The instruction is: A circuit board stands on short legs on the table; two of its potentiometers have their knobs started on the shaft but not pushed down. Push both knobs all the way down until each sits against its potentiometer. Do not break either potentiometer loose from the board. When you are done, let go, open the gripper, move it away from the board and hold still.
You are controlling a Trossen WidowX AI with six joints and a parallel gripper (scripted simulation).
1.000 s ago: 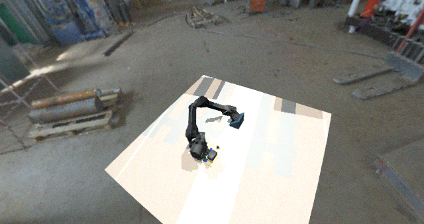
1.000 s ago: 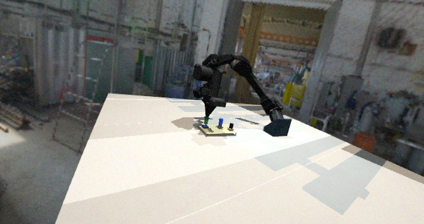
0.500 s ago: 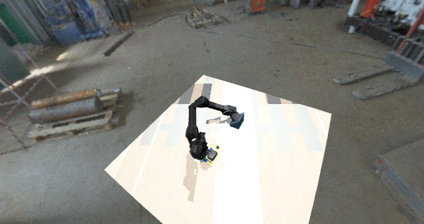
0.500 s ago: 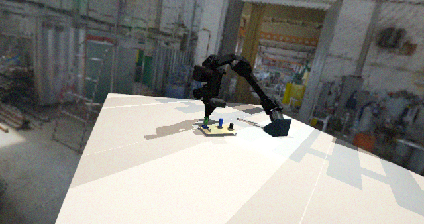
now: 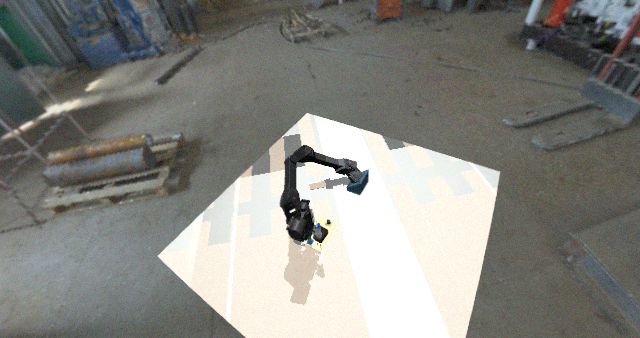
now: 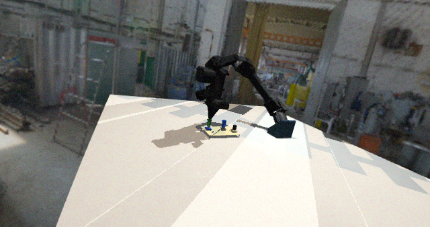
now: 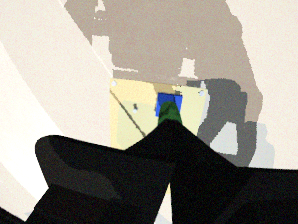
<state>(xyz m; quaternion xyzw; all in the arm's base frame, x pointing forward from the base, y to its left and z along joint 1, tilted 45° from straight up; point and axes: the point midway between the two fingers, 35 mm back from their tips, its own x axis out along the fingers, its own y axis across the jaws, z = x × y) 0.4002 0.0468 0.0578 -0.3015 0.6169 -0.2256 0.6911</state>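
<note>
Right now the green knob is 10 mm below my gripper tip. From my gripper tip the other things lie so: blue knob 70 mm behind, 20 mm below.
</note>
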